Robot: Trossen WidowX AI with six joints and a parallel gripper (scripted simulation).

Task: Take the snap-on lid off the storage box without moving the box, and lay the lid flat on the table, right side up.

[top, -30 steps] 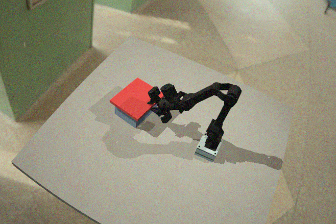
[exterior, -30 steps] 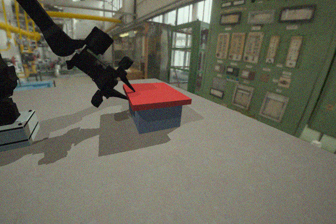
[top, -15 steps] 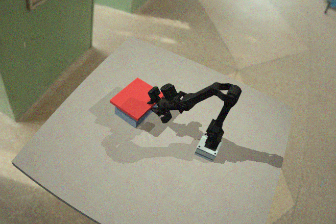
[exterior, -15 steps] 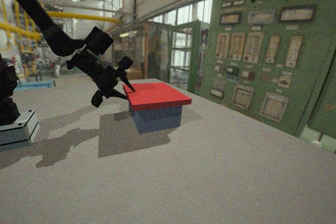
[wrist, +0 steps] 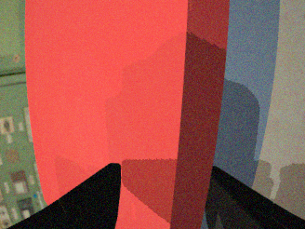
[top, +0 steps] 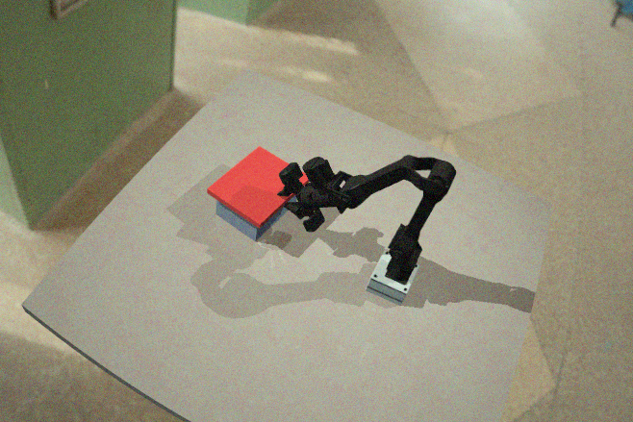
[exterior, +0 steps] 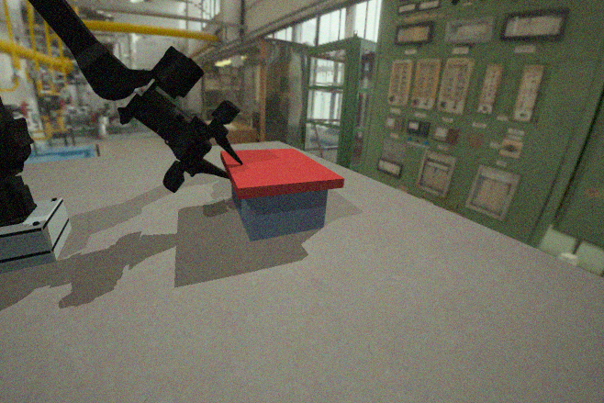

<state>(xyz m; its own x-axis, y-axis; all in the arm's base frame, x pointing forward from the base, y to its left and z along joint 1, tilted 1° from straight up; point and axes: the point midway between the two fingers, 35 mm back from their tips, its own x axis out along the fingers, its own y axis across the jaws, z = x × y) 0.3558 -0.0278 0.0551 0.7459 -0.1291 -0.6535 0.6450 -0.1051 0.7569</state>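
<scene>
Right now my gripper tip is 80 mm short of the red lid, 10 mm to the left of it and 10 mm below it. The rest, counted from my gripper tip: blue storage box: 80 mm ahead, 10 mm to the right, 50 mm below.
</scene>
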